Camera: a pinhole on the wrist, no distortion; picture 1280 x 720 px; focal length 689.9 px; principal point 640.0 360.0 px. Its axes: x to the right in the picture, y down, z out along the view. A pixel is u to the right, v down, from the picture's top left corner.
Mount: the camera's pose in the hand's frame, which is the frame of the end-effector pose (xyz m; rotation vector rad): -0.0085 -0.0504 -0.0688 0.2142 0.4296 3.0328
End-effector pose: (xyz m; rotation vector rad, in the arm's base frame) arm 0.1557 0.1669 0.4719 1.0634 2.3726 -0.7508
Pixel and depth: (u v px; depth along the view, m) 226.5 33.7 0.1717
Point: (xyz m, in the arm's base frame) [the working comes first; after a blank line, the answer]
In the camera's frame: -0.1029 -0.0812 0.1717

0.1402 0.2324 0.3373
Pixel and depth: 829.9 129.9 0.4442
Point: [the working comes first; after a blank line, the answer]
In the camera's frame: 0.1223 -0.1482 0.4442

0.4157 0.0549 0.1889
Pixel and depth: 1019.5 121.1 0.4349
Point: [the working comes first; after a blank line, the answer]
In the camera's frame: 0.2392 -0.1506 0.4349

0.4961 -0.0058 0.2492
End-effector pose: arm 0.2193 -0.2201 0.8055 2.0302 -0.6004 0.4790
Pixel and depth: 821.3 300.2 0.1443
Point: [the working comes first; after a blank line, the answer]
In the camera's frame: 0.0379 -0.0125 0.1443

0.2042 -0.2771 0.7610
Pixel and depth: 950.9 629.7 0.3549
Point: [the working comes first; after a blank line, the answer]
In the camera's frame: 0.1599 0.1387 0.3549

0.1957 -0.4454 0.5292
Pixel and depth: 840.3 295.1 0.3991
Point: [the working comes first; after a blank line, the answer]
In the camera's frame: 0.1159 -0.0375 0.3991

0.1380 -0.5259 0.6878
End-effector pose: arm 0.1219 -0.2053 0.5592 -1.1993 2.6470 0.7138
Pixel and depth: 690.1 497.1 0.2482
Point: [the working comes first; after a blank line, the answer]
In the camera's frame: 0.0180 0.0493 0.2482

0.1272 -0.1390 0.3857
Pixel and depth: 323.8 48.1 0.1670
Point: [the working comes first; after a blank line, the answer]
In the camera's frame: -0.0765 -0.0755 0.1670

0.0098 -0.2067 0.4985
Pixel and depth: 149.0 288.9 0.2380
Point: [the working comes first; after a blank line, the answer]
In the camera's frame: -0.1694 -0.0245 0.2380

-0.0329 -0.2614 0.3915
